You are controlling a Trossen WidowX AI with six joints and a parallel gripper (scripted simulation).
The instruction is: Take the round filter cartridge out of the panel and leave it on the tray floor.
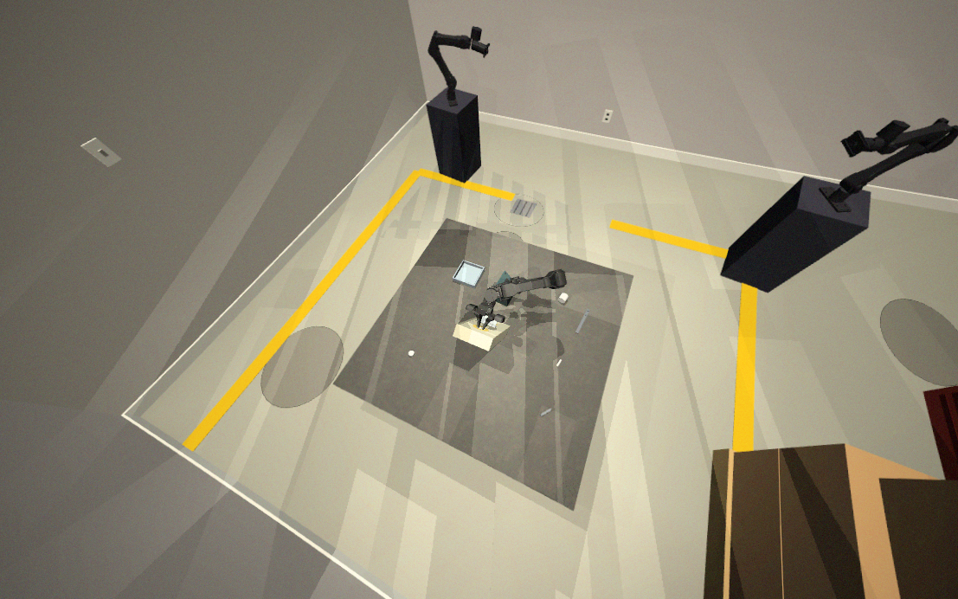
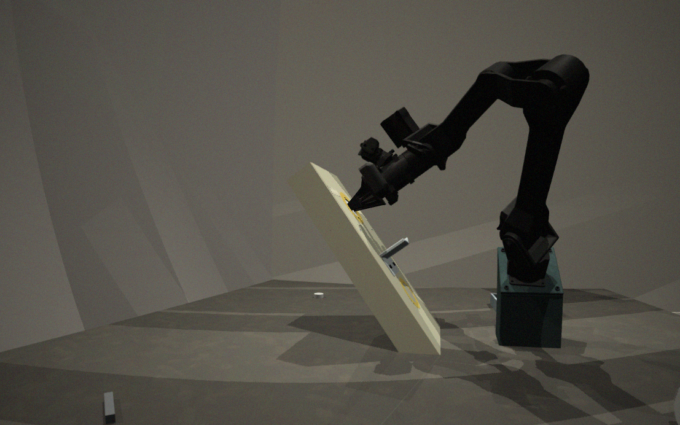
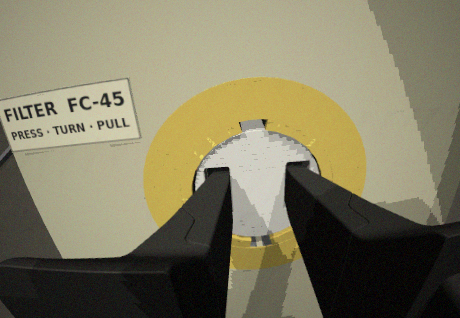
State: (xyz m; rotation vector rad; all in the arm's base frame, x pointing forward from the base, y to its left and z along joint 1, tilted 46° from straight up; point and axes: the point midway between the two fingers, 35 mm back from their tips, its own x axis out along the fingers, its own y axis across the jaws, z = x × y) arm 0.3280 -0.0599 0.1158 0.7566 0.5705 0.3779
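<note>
Now: the round filter cartridge 10 mm below my gripper tip and 10 mm ahead of it. The rest, counted from my gripper tip: cream service panel (80 mm below, 40 mm behind); tray (380 mm behind, 330 mm to the right, 250 mm below).
</note>
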